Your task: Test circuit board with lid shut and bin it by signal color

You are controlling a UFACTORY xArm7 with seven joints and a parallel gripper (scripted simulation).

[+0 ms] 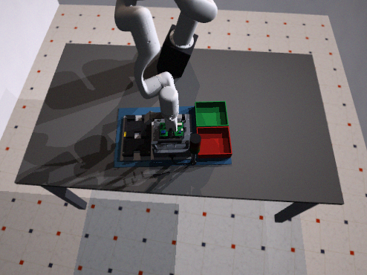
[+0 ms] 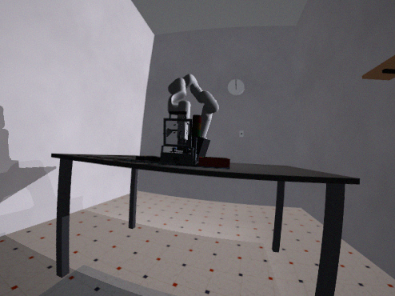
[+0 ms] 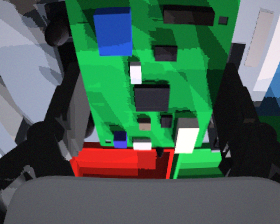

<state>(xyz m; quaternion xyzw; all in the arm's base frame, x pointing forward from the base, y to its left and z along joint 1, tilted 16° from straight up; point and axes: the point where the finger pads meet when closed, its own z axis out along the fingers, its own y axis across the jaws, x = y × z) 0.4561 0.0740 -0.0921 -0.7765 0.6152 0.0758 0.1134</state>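
Right now my hand is right at the green circuit board. Round my hand: tester lid (12 cm ahead, 3 cm to the left, 9 cm above); green bin (15 cm behind, 17 cm to the left, 7 cm below); red bin (21 cm to the left, 7 cm below).
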